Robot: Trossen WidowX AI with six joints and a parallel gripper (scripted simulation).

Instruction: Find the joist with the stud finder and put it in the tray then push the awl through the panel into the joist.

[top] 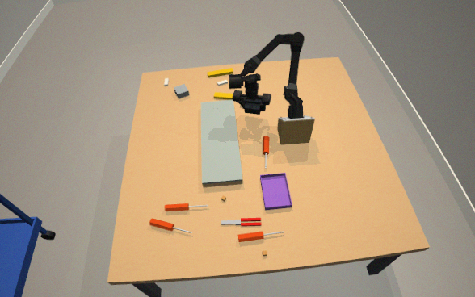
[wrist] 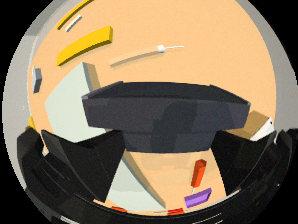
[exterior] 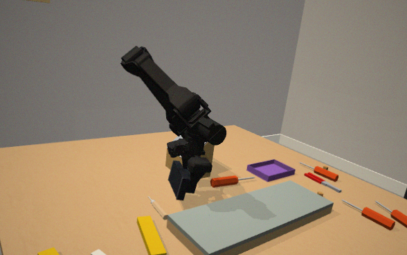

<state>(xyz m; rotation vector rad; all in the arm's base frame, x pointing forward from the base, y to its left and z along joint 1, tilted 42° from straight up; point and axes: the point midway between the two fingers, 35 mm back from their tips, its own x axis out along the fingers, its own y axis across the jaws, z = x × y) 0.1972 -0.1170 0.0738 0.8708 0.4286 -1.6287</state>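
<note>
My gripper tip is 1 cm past the stud finder. The rest, counted from my gripper tip: purple tray: 6 cm behind, 45 cm to the left, 6 cm below; then awl: 2 cm behind, 10 cm to the right, 7 cm below; then grey cube: 39 cm ahead, 25 cm to the right, 6 cm below.
</note>
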